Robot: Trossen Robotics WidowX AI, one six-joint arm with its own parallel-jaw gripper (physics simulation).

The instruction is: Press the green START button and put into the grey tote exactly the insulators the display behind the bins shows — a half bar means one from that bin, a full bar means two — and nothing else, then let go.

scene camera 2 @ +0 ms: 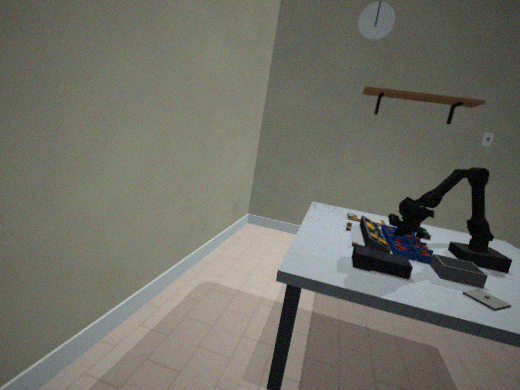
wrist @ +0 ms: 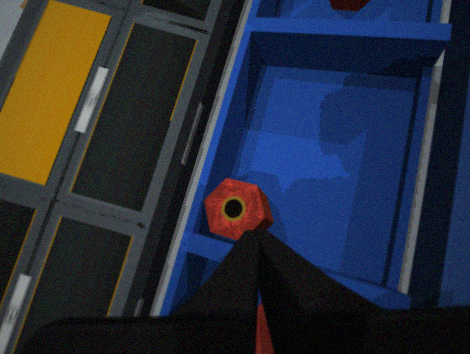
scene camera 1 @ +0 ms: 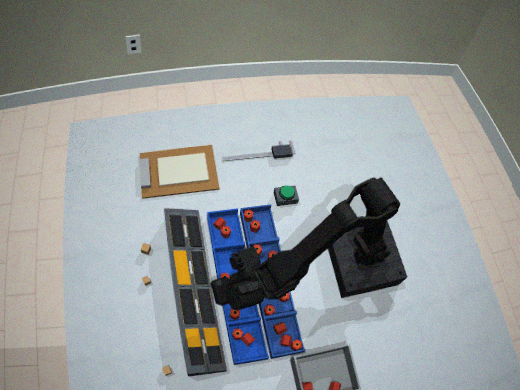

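Note:
My gripper (wrist: 255, 241) is shut and empty; in the wrist view its tips are just below a red hexagonal insulator (wrist: 232, 208) at the lower left of a blue bin (wrist: 350, 29). In scene camera 1 the arm hides the fingertips and the middle bins. The display (scene camera 1: 182, 267) (wrist: 55, 90) shows one full bar in the left column, second row, and half bars in both columns of the fourth row. Red insulators lie in the bins, such as one (scene camera 1: 237, 333) at the near left. The grey tote (scene camera 1: 353, 367) (scene camera 2: 460, 274) holds visible insulators (scene camera 1: 307, 386) (scene camera 1: 334, 385). The green START button (scene camera 1: 287, 192) stands beyond the bins.
A clipboard (scene camera 1: 182, 170) and a caliper (scene camera 1: 282, 151) lie at the back. Small wooden cubes (scene camera 1: 145, 248) (scene camera 1: 146, 280) (scene camera 1: 167, 370) lie left of the display. A long black box (scene camera 2: 381, 261) stands beside the bins' near end. A flat plate (scene camera 2: 486, 299) lies near the table edge.

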